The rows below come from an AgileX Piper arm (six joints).
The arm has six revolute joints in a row. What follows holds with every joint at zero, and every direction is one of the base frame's.
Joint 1 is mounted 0.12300 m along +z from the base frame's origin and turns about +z.
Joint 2 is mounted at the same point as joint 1 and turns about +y.
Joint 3 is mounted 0.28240 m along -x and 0.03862 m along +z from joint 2 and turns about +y.
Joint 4 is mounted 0.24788 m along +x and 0.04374 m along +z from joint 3 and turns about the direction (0.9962, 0, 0.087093).
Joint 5 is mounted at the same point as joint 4 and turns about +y.
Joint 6 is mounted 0.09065 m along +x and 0.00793 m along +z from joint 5 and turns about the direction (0.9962, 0, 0.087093).
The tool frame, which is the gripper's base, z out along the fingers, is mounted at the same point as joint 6; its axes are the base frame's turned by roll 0.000, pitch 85.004 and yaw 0.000 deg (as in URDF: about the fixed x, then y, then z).
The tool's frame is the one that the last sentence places.
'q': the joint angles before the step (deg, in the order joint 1, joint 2, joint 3, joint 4, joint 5, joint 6). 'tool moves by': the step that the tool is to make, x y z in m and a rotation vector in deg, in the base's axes. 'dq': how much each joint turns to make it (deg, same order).
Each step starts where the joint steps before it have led.
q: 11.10, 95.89, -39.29, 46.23, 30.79, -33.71
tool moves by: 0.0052, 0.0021, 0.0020, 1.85, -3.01, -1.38
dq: -0.01, 0.05, 0.01, 6.46, -2.10, -5.32
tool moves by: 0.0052, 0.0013, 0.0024, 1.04, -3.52, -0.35
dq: 0.00, -0.01, -0.06, 6.21, -1.98, -6.46
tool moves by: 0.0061, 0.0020, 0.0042, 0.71, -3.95, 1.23
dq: 0.02, 0.01, -0.57, 5.88, -1.01, -7.64
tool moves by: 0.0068, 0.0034, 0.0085, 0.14, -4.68, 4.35
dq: -0.01, -0.26, -1.50, 3.31, 0.88, -7.95
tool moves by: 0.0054, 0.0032, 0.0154, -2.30, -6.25, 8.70
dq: -0.01, -1.29, -2.44, -2.81, 2.30, -6.71
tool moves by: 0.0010, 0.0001, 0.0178, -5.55, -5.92, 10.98
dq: 0.00, -2.13, -2.75, -9.55, 3.12, -3.20
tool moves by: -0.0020, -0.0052, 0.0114, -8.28, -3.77, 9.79
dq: -0.02, -1.79, -2.14, -13.01, 2.78, -0.03
